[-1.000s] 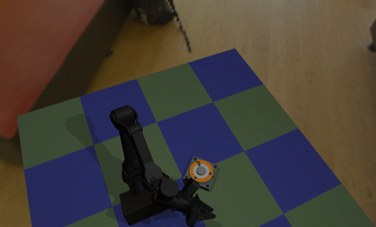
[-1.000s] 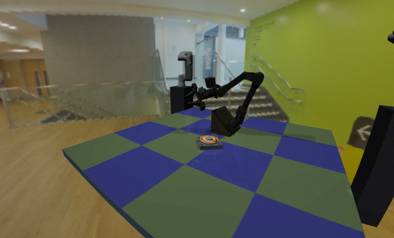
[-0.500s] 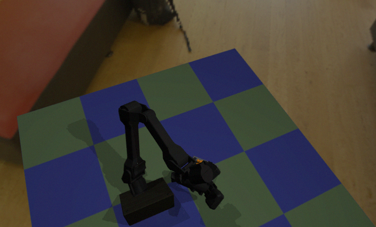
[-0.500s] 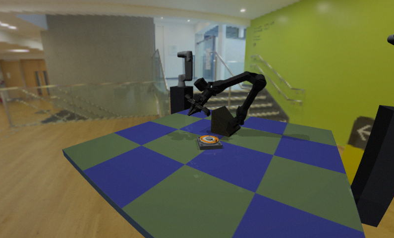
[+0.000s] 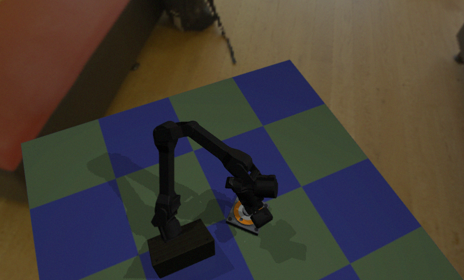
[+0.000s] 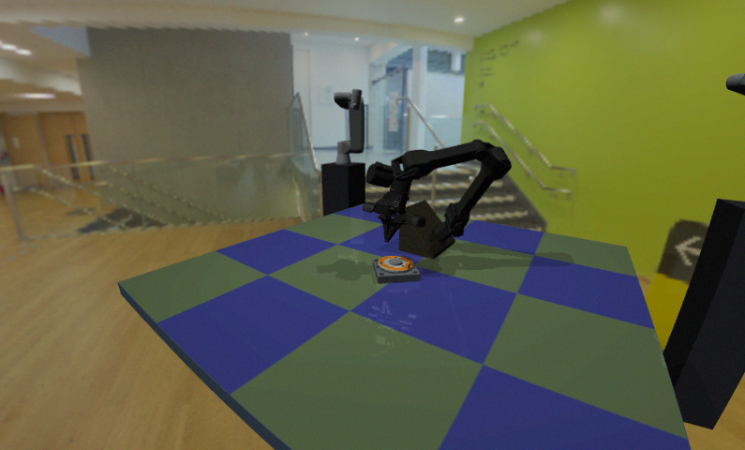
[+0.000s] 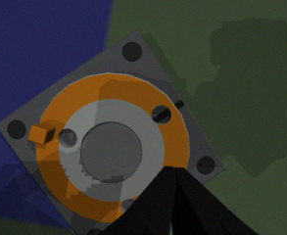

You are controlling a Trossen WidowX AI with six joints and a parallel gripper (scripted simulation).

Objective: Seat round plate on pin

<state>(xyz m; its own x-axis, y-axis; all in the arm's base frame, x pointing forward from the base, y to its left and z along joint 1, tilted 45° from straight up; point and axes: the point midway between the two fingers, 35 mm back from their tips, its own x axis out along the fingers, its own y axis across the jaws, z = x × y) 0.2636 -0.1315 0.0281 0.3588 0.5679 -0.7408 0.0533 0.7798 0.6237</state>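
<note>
Right now my gripper tip is 5 cm to the right of the round plate and 6 cm above it. From my gripper tip the other things lie so: grey base: 3 cm to the left, 7 cm below.
</note>
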